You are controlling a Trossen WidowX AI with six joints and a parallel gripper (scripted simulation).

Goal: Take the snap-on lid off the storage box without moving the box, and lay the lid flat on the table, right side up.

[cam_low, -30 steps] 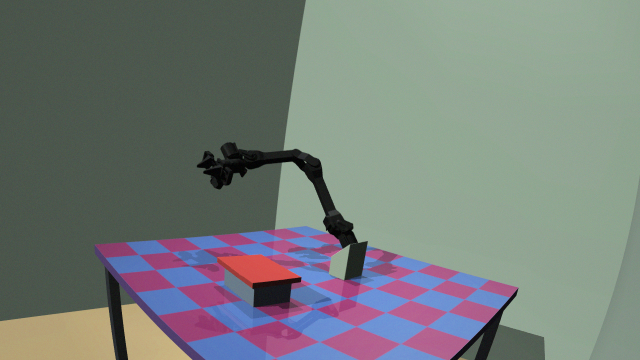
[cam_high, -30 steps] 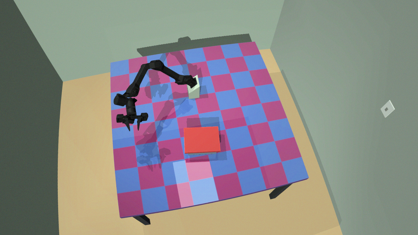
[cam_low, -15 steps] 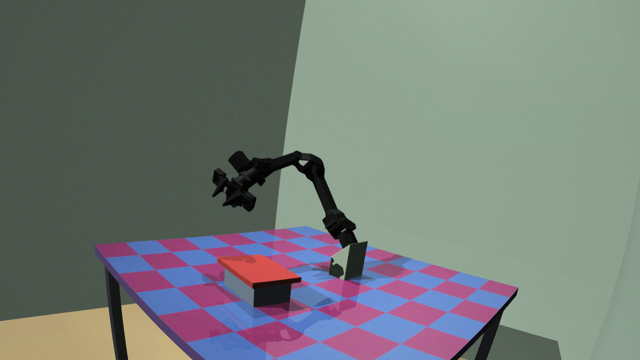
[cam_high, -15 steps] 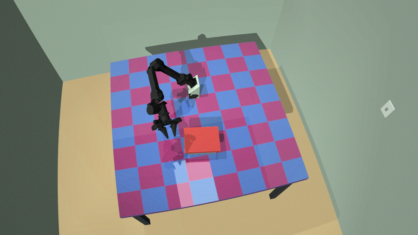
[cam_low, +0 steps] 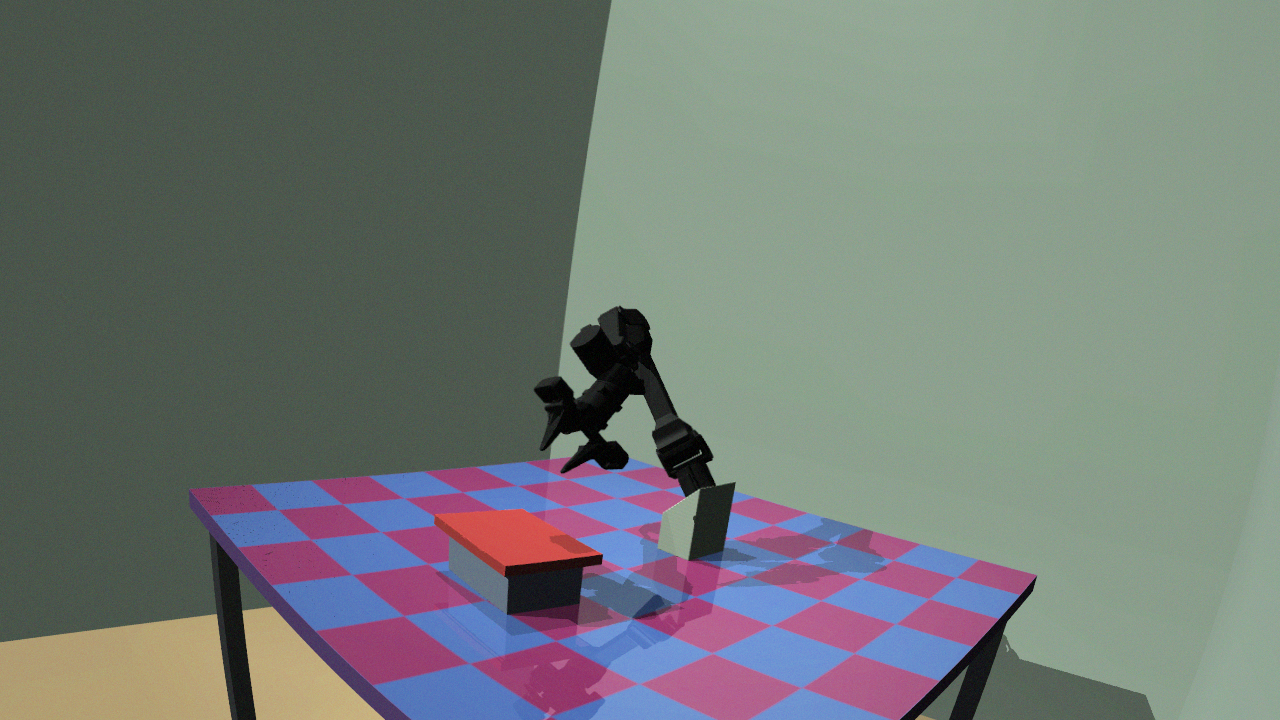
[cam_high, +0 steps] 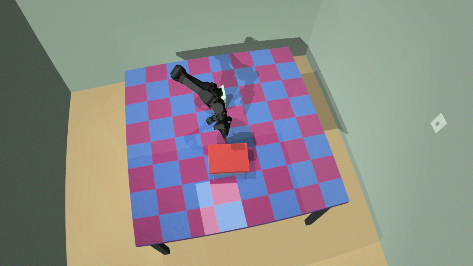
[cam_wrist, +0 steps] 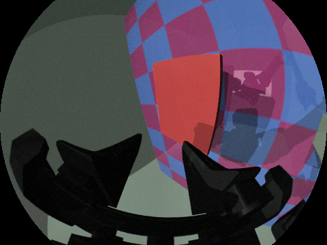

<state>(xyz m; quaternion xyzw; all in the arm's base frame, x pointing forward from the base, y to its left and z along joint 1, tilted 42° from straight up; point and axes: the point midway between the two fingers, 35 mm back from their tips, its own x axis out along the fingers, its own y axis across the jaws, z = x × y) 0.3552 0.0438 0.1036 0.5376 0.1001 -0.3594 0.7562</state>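
Now: the red lid 12 cm below my gripper tip and 7 cm ahead of it. From my gripper tip the other things lie so: grey storage box (17 cm below, 7 cm ahead).
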